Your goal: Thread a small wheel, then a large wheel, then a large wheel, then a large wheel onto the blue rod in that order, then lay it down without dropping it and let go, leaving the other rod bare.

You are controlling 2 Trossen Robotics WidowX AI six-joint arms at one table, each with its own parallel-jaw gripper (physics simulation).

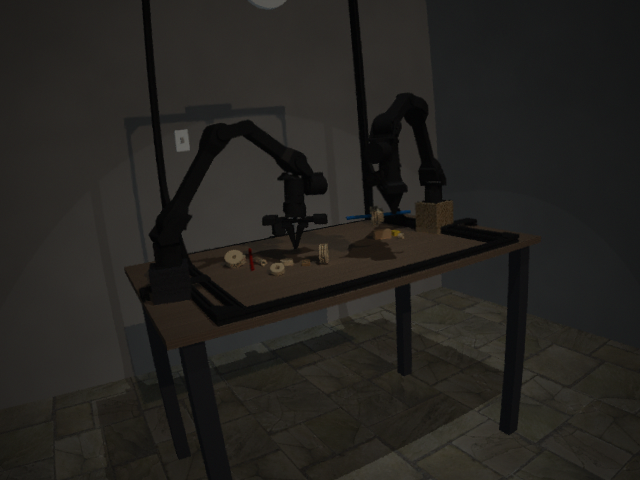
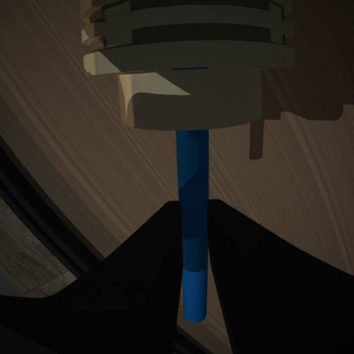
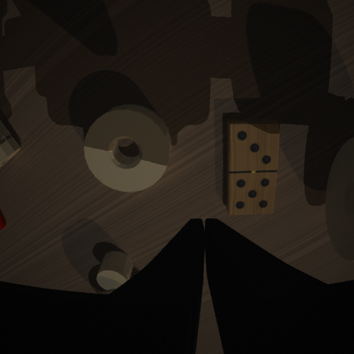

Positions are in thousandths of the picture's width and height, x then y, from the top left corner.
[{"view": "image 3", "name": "my right gripper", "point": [572, 651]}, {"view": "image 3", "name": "domino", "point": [713, 408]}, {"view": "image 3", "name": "small wheel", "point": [340, 487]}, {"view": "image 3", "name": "small pale cylinder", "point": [326, 761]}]
